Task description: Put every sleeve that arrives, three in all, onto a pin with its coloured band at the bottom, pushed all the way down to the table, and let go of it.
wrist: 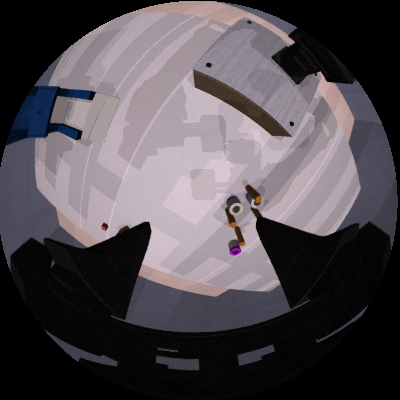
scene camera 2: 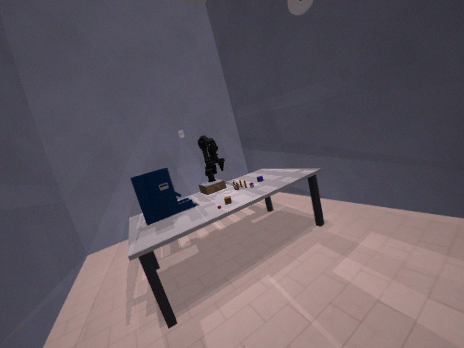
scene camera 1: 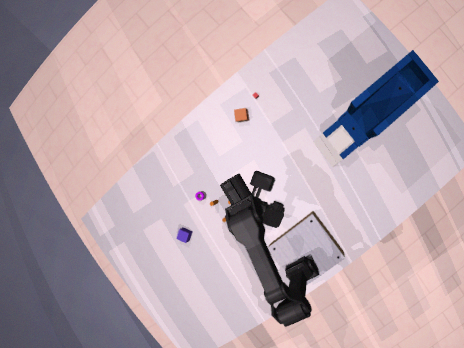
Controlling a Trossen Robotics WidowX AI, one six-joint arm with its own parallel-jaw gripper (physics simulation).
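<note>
My gripper (scene camera 1: 268, 197) (scene camera 2: 222, 165) (wrist: 203, 225) is open and empty, high above the table. Several brown pins with orange tops stand in a group; one pin (scene camera 1: 214, 202) (wrist: 242, 243) stands close beside a sleeve (scene camera 1: 200, 195) (scene camera 2: 252, 185) (wrist: 235, 251) whose purple band is on top. In the wrist view, a second sleeve (wrist: 236, 208) and a third sleeve (wrist: 256, 202) stand upright among the pins, with whitish rims up and purple low down. All three appear beside pins, not on them. The arm hides the two whitish sleeves in scene camera 1. My right finger partly covers one pin in the wrist view.
A blue chute (scene camera 1: 362, 107) (scene camera 2: 152, 197) (wrist: 46, 111) with a pale end plate stands on the table. The arm's base block (scene camera 1: 320, 240) (scene camera 2: 213, 188) (wrist: 250, 70) is near the pins. An orange cube (scene camera 1: 241, 115) (scene camera 2: 227, 200), a small red cube (scene camera 1: 255, 95) and a purple cube (scene camera 1: 184, 235) (scene camera 2: 260, 178) lie around.
</note>
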